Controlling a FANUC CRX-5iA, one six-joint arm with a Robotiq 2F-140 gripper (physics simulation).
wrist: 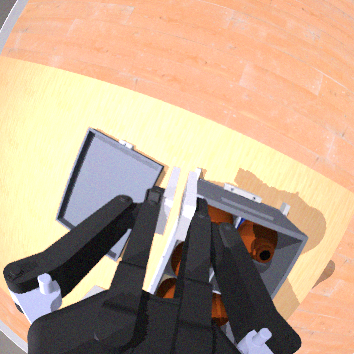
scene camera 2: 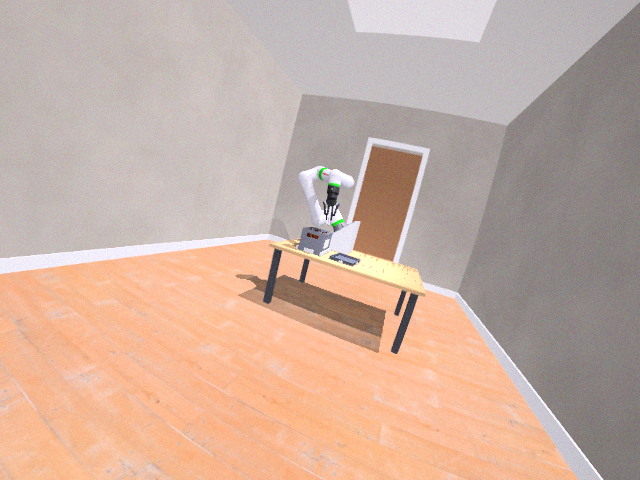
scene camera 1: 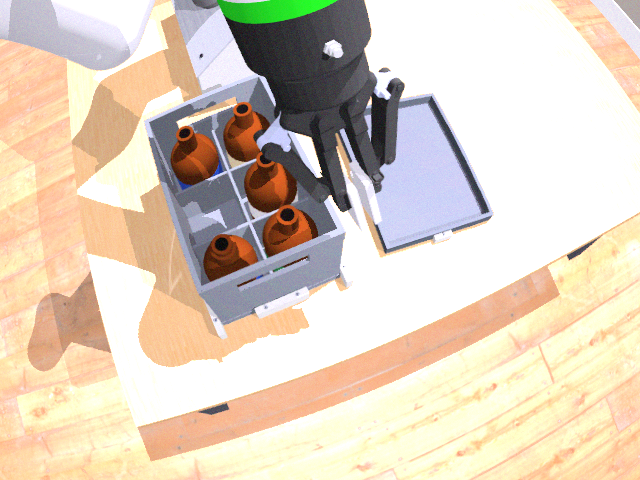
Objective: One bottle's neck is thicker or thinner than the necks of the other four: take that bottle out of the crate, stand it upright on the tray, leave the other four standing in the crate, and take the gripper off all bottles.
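Seen in the pictures: gripper, fingertip midpoint: (wrist: 180, 182) (scene camera 2: 327, 224) (scene camera 1: 364, 216); arm's base at its link origin: (scene camera 2: 341, 230).
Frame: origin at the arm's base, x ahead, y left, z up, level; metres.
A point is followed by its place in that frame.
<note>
The grey crate (scene camera 1: 323, 260) {x 0.542, y 0.052, z -0.085 m} (scene camera 2: 315, 243) {x 0.546, y 0.024, z -0.105 m} (wrist: 270, 212) {x 0.562, y -0.063, z -0.106 m} stands on the table and has six compartments. Five brown bottles stand in it. In scene camera 1 the right column holds a back bottle (scene camera 1: 245, 136) {x 0.343, y -0.011, z -0.066 m}, a middle bottle (scene camera 1: 269, 187) {x 0.433, y 0.007, z -0.065 m} and a front bottle (scene camera 1: 289, 235) {x 0.509, y 0.017, z -0.059 m}; the left column holds a back bottle (scene camera 1: 194, 159) {x 0.359, y -0.089, z -0.066 m} and a front bottle (scene camera 1: 230, 260) {x 0.528, y -0.061, z -0.044 m}, with an empty compartment between them. I cannot tell for sure which neck differs. The bare tray (scene camera 1: 429, 155) {x 0.374, y 0.279, z -0.184 m} (scene camera 2: 345, 258) {x 0.335, y 0.222, z -0.184 m} (wrist: 112, 175) {x 0.441, y 0.243, z -0.184 m} lies beside the crate. My gripper (scene camera 1: 364, 201) {x 0.555, y 0.090, z 0.061 m} (scene camera 2: 328, 219) {x 0.555, y 0.090, z 0.061 m} (wrist: 180, 182) {x 0.555, y 0.090, z 0.061 m} is shut with no bottle between its fingers, above the space between crate and tray.
The wooden table (scene camera 1: 413, 289) {x 0.584, y 0.179, z -0.189 m} (scene camera 2: 385, 268) {x 0.163, y 0.534, z -0.189 m} (wrist: 150, 120) {x 0.588, y 0.228, z -0.189 m} carries crate and tray. The crate's high walls and dividers surround the bottles. A pale upright panel (scene camera 2: 347, 238) {x 0.146, y 0.132, z -0.043 m} stands behind the tray in scene camera 2. The white arm (scene camera 1: 77, 31) {x 0.215, y -0.216, z 0.134 m} (scene camera 2: 310, 193) {x 0.266, y -0.279, z 0.266 m} reaches over from the back.
</note>
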